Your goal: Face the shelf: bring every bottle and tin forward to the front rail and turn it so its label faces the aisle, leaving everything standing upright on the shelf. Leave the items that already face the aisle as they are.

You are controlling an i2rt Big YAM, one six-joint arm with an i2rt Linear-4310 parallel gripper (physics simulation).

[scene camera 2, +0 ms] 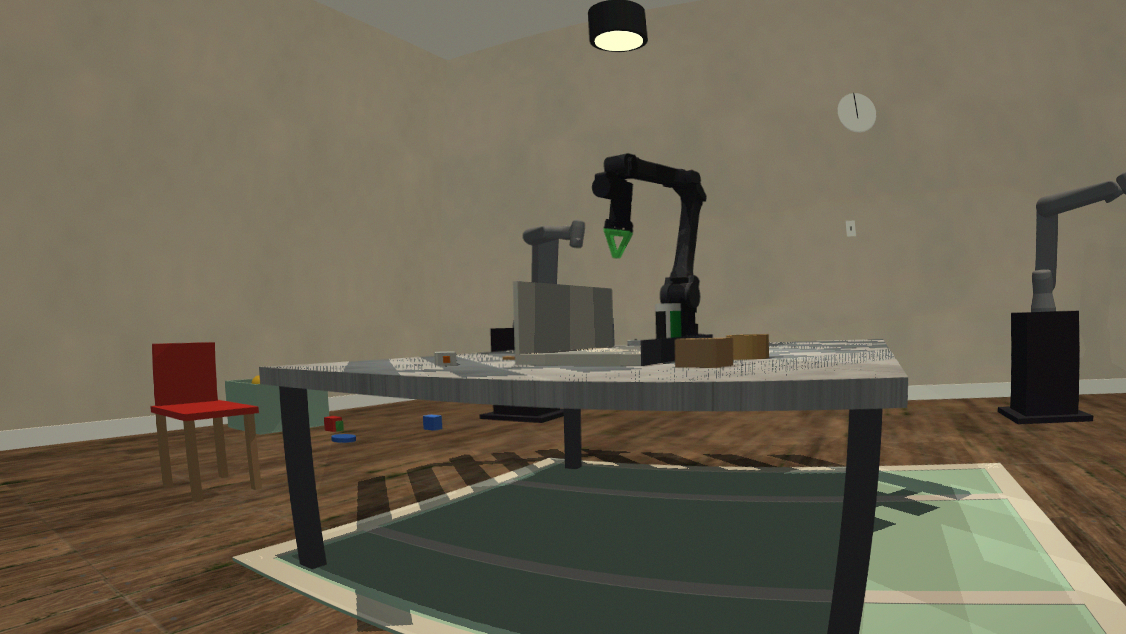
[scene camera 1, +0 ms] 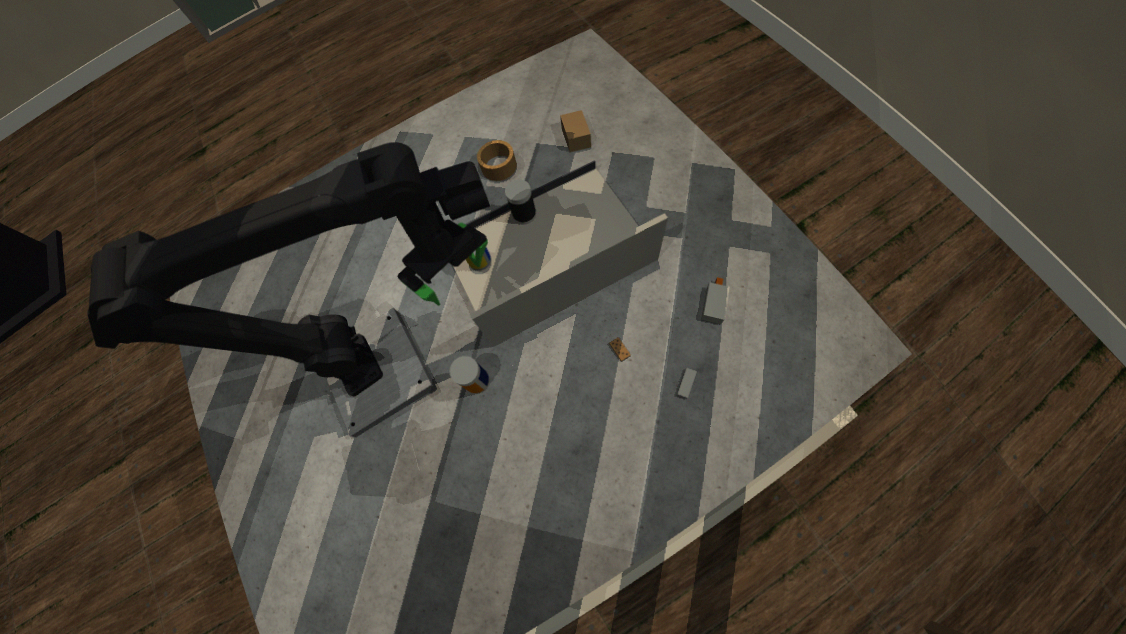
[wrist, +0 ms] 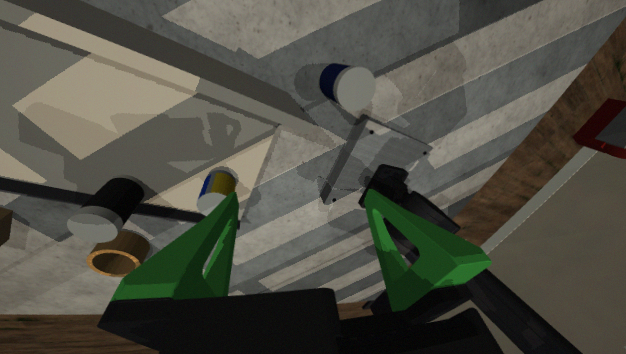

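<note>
The shelf has a tall back panel and a low dark front rail. A black bottle with a white lid stands upright at the rail; a green patch shows on its rail side. A yellow and blue tin stands upright near the shelf's end by the arm, partly behind a finger. A blue and orange container with a white lid stands upright on the table beyond that end. My gripper is open and empty, well above the table.
A tan ring and a brown box stand outside the rail. The arm's base plate lies near the blue and orange container. Behind the back panel are a grey box, a small block and a perforated piece.
</note>
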